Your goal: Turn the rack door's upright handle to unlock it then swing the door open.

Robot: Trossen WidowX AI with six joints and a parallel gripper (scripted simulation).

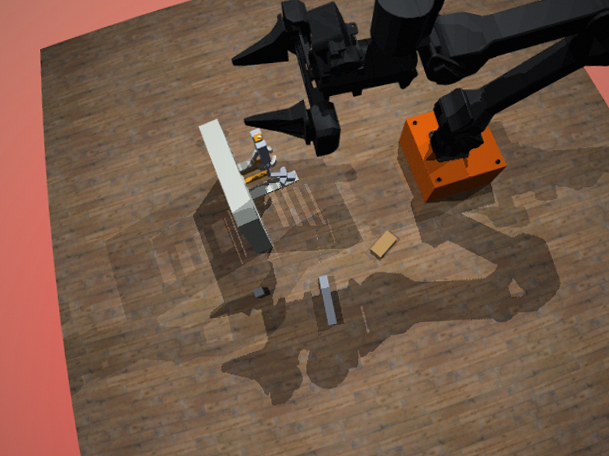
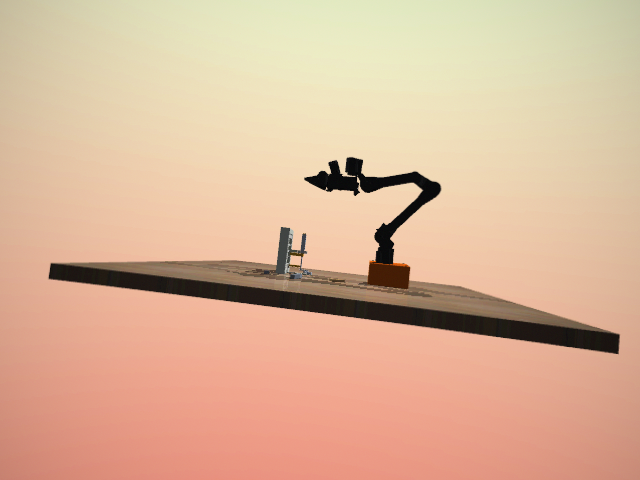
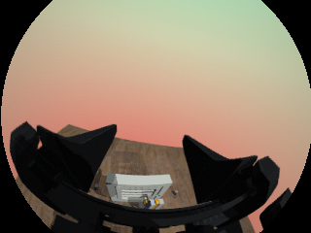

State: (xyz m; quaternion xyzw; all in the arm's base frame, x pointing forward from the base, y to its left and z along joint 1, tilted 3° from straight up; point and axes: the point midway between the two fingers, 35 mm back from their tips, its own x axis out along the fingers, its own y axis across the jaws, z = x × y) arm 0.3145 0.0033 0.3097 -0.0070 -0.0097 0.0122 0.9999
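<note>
The grey handle is 29 cm below my gripper tip and 7 cm to the right of it. Round my gripper tip: tan block: 39 cm below, 19 cm behind, 13 cm to the left; long grey bar: 38 cm below, 21 cm to the left, 6 cm behind.
</note>
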